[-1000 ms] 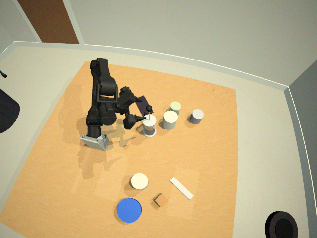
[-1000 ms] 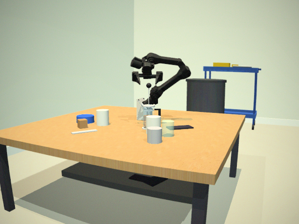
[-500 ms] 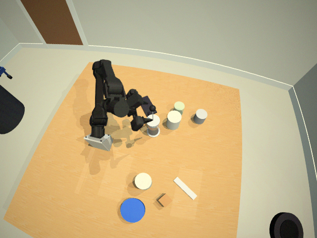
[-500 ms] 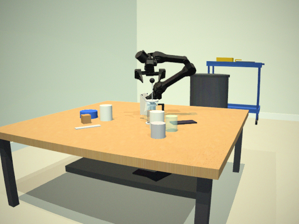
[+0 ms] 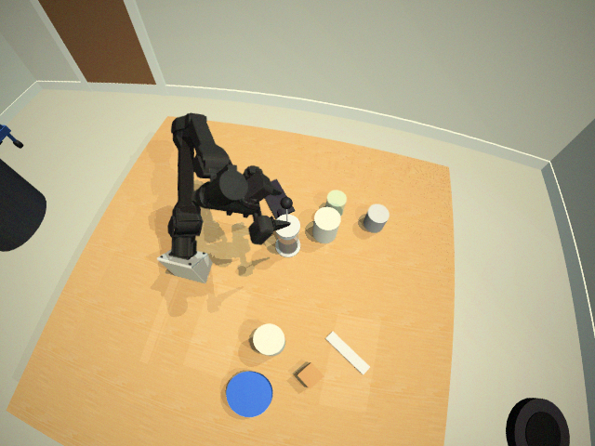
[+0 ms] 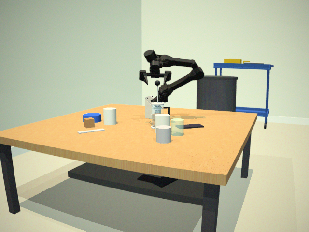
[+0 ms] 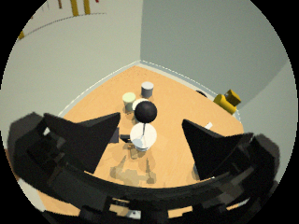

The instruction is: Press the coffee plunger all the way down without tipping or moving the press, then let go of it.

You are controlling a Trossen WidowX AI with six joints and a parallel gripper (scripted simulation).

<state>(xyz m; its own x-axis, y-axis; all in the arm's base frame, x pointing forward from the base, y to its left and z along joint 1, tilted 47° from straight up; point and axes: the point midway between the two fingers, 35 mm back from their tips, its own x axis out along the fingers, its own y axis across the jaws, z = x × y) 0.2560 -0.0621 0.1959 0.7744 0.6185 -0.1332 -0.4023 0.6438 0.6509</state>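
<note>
My gripper tip is now 1 cm past the glass coffee press, 2 cm to the right of it and 12 cm above it. From my gripper tip the other things lie so: pale green cylinder (13 cm ahead, 17 cm to the left, 21 cm below); then white strip (23 cm ahead, 29 cm to the right, 24 cm below); then grey cylinder (27 cm ahead, 14 cm to the left, 21 cm below).
</note>
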